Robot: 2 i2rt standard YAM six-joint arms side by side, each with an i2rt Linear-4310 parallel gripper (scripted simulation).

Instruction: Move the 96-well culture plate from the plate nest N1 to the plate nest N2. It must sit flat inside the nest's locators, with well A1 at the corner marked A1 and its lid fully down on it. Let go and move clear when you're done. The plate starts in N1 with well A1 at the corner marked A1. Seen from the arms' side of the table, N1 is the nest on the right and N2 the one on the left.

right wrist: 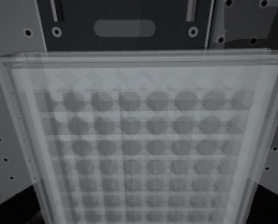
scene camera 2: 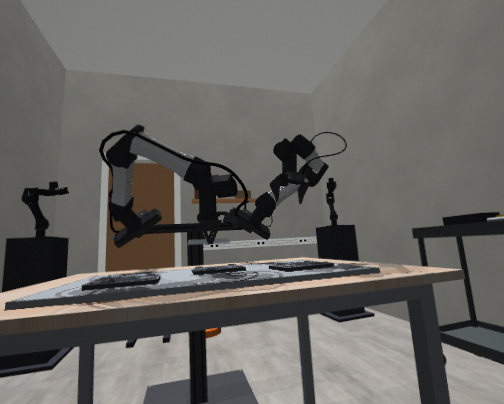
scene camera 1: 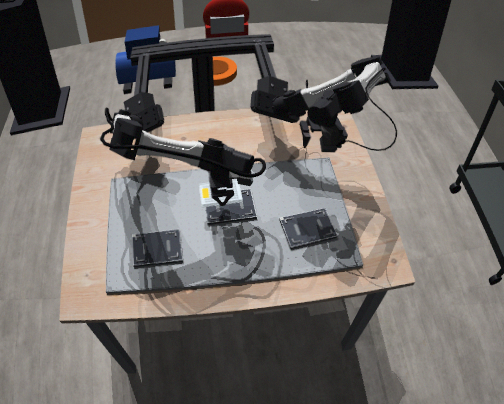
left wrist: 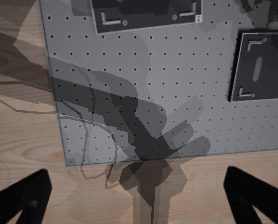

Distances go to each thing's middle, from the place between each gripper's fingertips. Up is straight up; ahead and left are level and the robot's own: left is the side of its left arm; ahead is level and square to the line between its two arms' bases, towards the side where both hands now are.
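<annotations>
My right gripper (scene camera 2: 208, 244) is 90 mm above the plate nest (scene camera 1: 231, 211), and it's 30 mm to the right of it and 10 mm past it. Counting from my right hand, nest N2 (scene camera 1: 310, 231) is 270 mm to the left, 120 mm ahead and 90 mm below, while nest N1 (scene camera 1: 156, 247) is 230 mm to the right, 110 mm ahead and 90 mm below.
As for my left hand (scene camera 1: 318, 147), it's 140 mm short of nest N2, 50 mm to the left of it and 230 mm above it. From my left hand, the plate nest is 10 mm ahead, 290 mm to the right and 230 mm below, and nest N1 is 140 mm ahead, 540 mm to the right and 230 mm below.
</annotations>
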